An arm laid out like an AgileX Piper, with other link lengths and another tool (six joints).
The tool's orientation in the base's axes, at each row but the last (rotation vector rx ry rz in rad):
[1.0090, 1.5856, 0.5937]
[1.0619, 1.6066, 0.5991]
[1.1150, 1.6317, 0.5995]
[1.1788, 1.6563, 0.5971]
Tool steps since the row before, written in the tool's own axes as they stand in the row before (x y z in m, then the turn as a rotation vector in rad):
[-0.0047, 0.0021, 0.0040, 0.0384, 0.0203, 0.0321]
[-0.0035, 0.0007, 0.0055, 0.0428, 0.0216, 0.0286]
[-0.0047, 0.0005, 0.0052, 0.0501, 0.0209, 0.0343]
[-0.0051, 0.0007, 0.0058, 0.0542, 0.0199, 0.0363]
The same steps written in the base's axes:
[0.0046, -0.0035, 0.0031, 0.0357, 0.0387, -0.0123]
[0.0055, -0.0035, 0.0006, 0.0327, 0.0436, -0.0123]
[0.0052, -0.0046, 0.0008, 0.0373, 0.0489, -0.0183]
[0.0058, -0.0051, 0.0004, 0.0385, 0.0519, -0.0216]

